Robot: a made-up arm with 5 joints. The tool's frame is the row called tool. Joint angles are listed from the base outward. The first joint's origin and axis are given. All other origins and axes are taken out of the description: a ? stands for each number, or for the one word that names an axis. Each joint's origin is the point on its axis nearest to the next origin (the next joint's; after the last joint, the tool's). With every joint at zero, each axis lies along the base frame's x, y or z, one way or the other. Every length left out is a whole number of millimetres.
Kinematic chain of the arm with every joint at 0, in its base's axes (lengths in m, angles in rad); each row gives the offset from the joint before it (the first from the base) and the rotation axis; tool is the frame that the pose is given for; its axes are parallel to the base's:
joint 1: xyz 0 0 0.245 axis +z
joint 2: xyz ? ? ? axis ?
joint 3: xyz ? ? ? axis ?
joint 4: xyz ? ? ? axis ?
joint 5: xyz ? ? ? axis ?
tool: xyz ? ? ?
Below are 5 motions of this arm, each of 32 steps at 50 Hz.
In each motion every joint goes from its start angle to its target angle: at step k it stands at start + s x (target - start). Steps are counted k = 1, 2, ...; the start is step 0. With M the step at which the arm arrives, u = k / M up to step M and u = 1 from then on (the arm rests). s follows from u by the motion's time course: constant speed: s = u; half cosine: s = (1 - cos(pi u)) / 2; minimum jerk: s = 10 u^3 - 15 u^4 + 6 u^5.
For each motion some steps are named. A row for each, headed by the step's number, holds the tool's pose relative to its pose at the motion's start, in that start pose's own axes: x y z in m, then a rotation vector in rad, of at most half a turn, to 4 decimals.
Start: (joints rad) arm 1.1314 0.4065 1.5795 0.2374 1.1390
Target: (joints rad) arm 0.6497 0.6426 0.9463 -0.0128 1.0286
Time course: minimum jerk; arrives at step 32
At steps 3, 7, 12, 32:
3: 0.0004 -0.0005 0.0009 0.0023 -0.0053 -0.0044
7: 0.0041 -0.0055 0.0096 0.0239 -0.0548 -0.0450
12: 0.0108 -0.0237 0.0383 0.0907 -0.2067 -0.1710
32: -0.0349 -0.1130 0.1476 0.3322 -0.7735 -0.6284

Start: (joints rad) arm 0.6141 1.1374 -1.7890 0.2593 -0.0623
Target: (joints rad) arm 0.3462 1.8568 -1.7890 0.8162 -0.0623
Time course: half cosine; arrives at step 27
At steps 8, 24, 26, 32:
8: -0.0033 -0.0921 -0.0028 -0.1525 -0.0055 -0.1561
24: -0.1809 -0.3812 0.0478 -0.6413 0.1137 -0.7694
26: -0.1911 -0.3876 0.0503 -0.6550 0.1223 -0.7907
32: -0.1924 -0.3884 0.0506 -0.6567 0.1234 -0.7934

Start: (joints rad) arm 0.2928 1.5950 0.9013 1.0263 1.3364
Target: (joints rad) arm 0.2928 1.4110 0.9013 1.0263 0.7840
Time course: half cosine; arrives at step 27
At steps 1, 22, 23, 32:
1: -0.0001 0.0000 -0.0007 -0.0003 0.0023 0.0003
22: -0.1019 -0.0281 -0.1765 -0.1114 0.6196 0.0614
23: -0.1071 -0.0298 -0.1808 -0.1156 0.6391 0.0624
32: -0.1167 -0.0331 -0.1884 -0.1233 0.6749 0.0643

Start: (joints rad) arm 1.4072 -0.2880 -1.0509 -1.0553 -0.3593
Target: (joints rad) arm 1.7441 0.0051 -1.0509 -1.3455 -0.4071
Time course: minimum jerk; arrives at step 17
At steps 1, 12, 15, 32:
1: 0.0000 0.0004 0.0002 0.0012 -0.0002 0.0005
12: -0.0262 0.1429 0.1372 0.5622 -0.0476 0.2404
15: -0.0349 0.1564 0.1675 0.6577 -0.0524 0.2798
32: -0.0358 0.1575 0.1705 0.6668 -0.0528 0.2835

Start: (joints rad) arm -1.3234 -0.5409 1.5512 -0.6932 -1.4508
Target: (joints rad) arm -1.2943 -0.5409 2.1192 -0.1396 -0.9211
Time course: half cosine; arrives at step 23
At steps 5, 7, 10, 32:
5: 0.0066 -0.0385 0.0020 0.0281 -0.0105 -0.0698
7: 0.0097 -0.0736 0.0010 0.0471 -0.0177 -0.1326
10: 0.0082 -0.1401 -0.0066 0.0678 -0.0260 -0.2507
32: -0.0606 -0.3354 -0.0608 0.0042 -0.0034 -0.6030

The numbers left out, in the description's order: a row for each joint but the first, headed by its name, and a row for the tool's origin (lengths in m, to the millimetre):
joint 2: xyz 0.029 -0.111 0, axis +x
joint 3: xyz 0 -0.134 -0.042, axis +y
joint 4: xyz -0.036 0 0.088, axis -x
joint 5: xyz 0 0.152 -0.236, axis -y
tool: xyz 0.376 0 -0.042

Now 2 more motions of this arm.
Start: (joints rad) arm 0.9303 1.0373 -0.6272 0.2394 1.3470
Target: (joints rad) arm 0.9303 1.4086 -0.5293 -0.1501 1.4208
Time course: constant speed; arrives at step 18
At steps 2, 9, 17, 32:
2: 0.0060 -0.0117 0.0015 -0.0039 0.0076 -0.0796
9: 0.0200 -0.0578 0.0070 -0.0248 0.0270 -0.3601
17: 0.0194 -0.1171 0.0152 -0.0626 0.0366 -0.6833
32: 0.0179 -0.1247 0.0165 -0.0684 0.0370 -0.7239

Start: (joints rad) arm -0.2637 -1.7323 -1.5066 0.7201 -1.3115
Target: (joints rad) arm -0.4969 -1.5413 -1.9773 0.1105 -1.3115
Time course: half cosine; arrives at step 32
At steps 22, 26, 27, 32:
22: -0.1395 0.2337 0.1138 0.3329 -0.0951 0.3980
26: -0.1720 0.2601 0.1445 0.3846 -0.1230 0.4608
27: -0.1781 0.2645 0.1503 0.3937 -0.1284 0.4720
32: -0.1927 0.2740 0.1641 0.4146 -0.1415 0.4980

